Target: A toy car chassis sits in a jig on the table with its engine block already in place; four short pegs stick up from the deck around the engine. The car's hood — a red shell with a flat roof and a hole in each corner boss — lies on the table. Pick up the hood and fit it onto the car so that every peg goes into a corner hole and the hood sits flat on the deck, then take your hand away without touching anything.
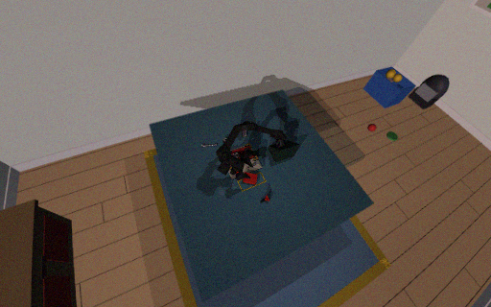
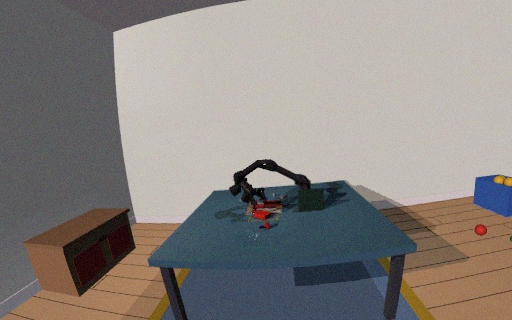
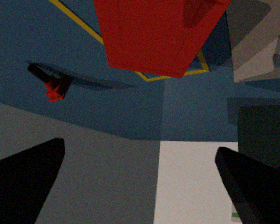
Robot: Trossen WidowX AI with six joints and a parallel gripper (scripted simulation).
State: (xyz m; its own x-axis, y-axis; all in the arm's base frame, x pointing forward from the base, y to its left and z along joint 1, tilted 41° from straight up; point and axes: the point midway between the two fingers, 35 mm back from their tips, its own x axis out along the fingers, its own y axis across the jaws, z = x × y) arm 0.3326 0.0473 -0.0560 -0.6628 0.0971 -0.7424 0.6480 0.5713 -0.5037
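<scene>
My gripper tip is now 80 mm above the red hood.
</scene>
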